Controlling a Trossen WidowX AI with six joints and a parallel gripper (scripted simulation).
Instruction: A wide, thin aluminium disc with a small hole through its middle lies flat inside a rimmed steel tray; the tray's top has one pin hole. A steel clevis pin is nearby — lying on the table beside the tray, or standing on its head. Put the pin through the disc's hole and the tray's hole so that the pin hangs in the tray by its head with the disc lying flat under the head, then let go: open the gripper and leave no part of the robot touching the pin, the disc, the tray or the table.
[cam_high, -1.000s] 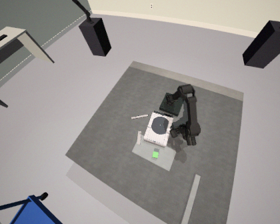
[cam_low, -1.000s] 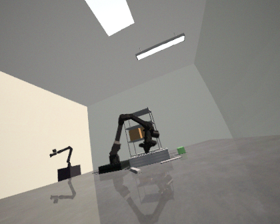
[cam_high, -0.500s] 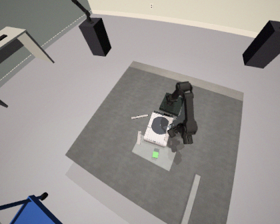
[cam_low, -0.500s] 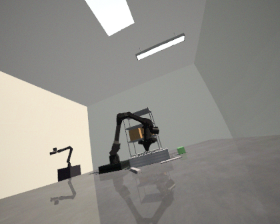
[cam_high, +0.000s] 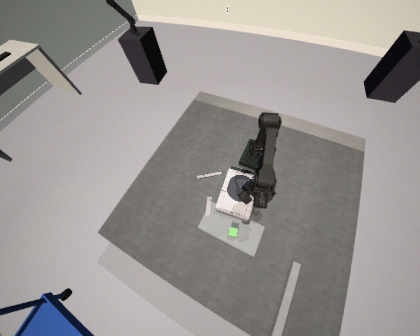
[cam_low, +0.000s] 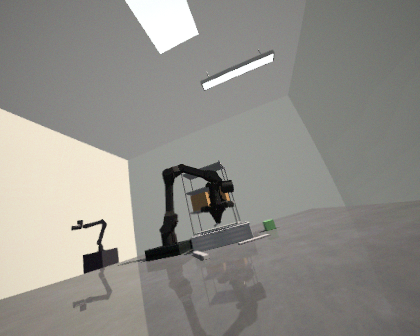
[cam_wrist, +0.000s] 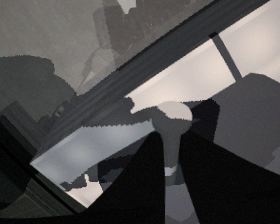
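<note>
The dark aluminium disc lies 1 cm behind my gripper tip, 7 cm to the right of it and 3 cm below it. From my gripper tip the other things lie so: steel tray (2 cm ahead, 7 cm to the right, 4 cm below); then green block (23 cm ahead, 5 cm to the right, 7 cm below); then steel clevis pin (1 cm to the right).
</note>
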